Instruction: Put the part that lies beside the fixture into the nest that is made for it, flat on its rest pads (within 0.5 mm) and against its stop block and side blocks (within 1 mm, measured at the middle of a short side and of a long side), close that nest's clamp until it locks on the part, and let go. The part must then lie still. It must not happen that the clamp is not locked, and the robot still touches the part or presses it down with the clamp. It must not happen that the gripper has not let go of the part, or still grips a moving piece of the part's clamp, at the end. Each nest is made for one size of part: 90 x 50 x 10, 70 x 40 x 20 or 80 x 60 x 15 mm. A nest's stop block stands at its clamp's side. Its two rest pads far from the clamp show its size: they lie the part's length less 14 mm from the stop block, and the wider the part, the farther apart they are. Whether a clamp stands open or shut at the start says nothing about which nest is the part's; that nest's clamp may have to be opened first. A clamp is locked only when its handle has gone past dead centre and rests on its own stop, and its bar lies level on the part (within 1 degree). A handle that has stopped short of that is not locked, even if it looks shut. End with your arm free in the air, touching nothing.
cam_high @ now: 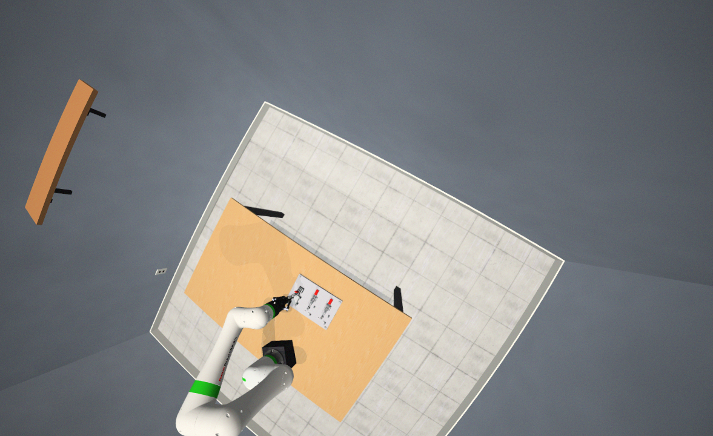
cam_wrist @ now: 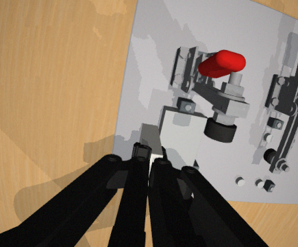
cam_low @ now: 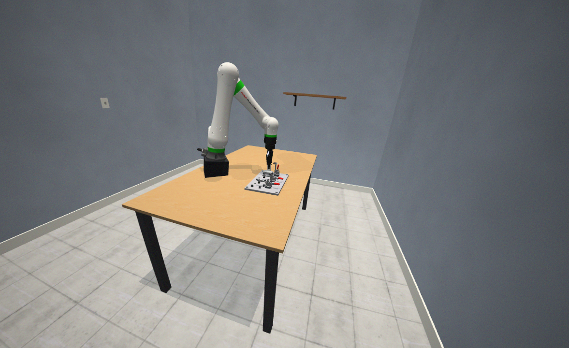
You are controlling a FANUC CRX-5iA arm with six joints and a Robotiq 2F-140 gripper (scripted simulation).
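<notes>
Now: hand 10 mm short of the grey rectangular part, 30 mm to the left of it and 20 mm above it. Round my hand: fixture plate (80 mm ahead, 130 mm to the right, 50 mm below).
</notes>
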